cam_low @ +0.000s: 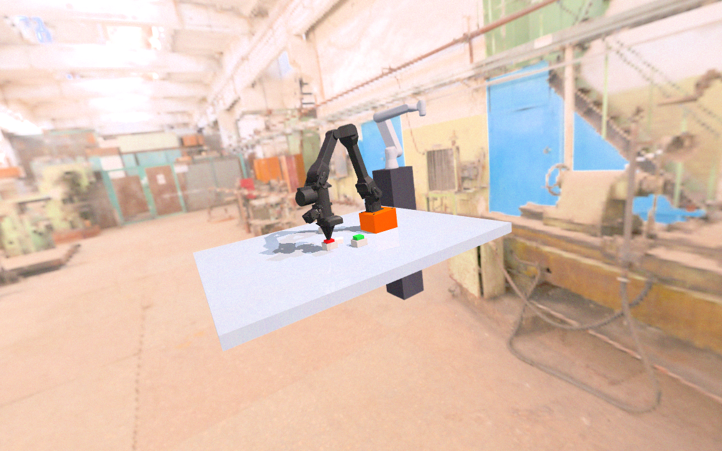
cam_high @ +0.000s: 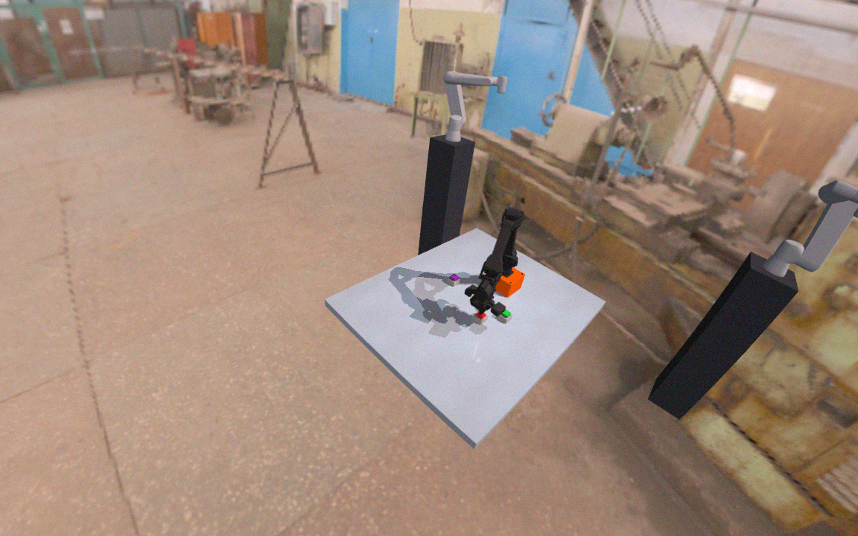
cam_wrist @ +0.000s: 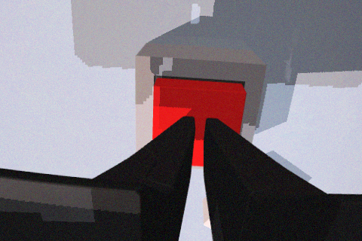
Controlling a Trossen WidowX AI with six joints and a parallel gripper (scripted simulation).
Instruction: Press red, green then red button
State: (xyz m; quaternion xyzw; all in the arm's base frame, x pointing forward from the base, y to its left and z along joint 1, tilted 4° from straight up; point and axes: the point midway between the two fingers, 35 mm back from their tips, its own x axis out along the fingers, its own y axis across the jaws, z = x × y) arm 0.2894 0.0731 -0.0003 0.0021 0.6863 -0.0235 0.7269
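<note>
My gripper tip is now 1 cm above the red button. Round my gripper tip: small white block: 6 cm behind, 3 cm to the right, 3 cm below; then green button: 9 cm behind, 7 cm to the left; then purple button: 11 cm behind, 25 cm to the right.
</note>
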